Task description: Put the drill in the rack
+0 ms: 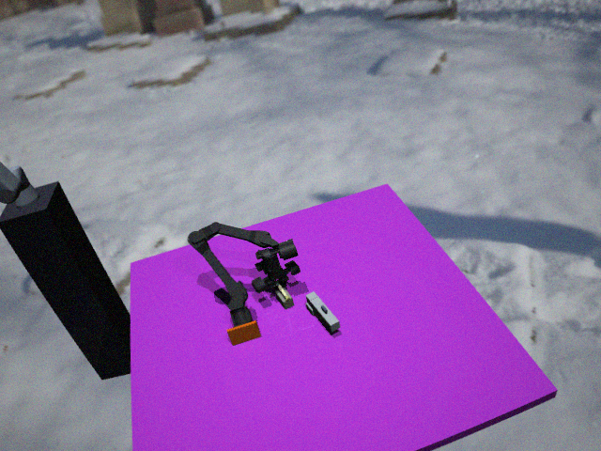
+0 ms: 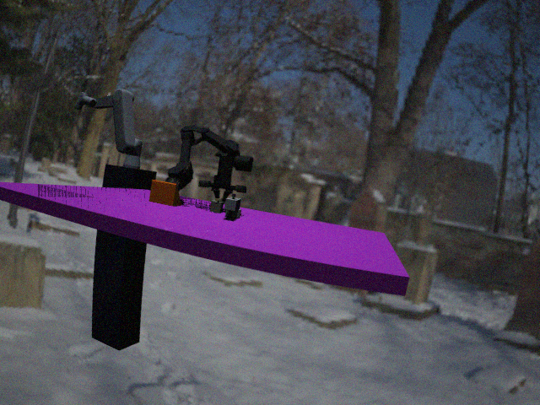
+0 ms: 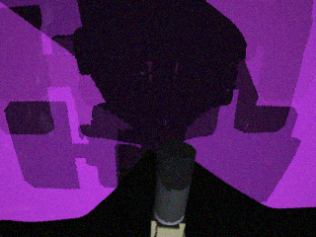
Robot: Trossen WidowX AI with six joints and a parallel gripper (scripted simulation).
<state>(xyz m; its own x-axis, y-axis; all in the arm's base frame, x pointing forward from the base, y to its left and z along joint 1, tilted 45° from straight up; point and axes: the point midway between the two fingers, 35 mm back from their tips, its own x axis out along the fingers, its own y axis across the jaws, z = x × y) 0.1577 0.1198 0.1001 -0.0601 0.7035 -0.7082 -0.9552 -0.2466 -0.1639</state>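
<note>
The drill lies 4 cm to the right of my gripper tip, 4 cm above it and 1 cm ahead of it. From my gripper tip the other things lie so: grey housing (19 cm to the right, 13 cm ahead, 3 cm above); dark key (21 cm to the right, 14 cm ahead, 4 cm above).
</note>
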